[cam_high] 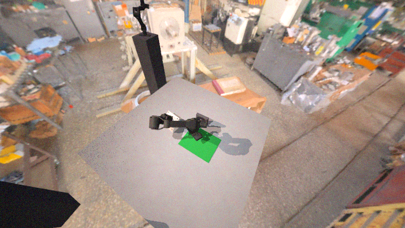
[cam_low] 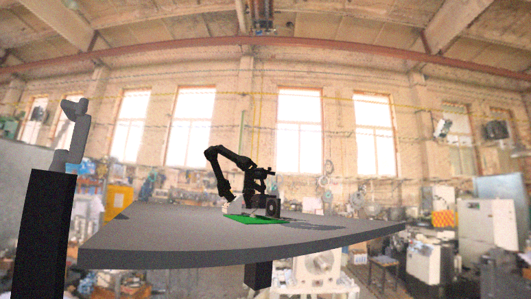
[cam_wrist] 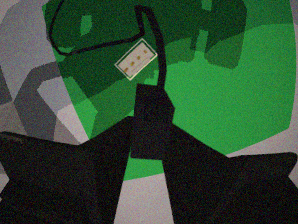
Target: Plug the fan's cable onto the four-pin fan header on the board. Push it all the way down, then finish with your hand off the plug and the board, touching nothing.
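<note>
The flat green board is 7 cm ahead of my gripper tip and 8 cm below it. From my gripper tip the other things lie so: dark plug 1 cm to the left, 1 cm above; black fan 18 cm to the left.
</note>
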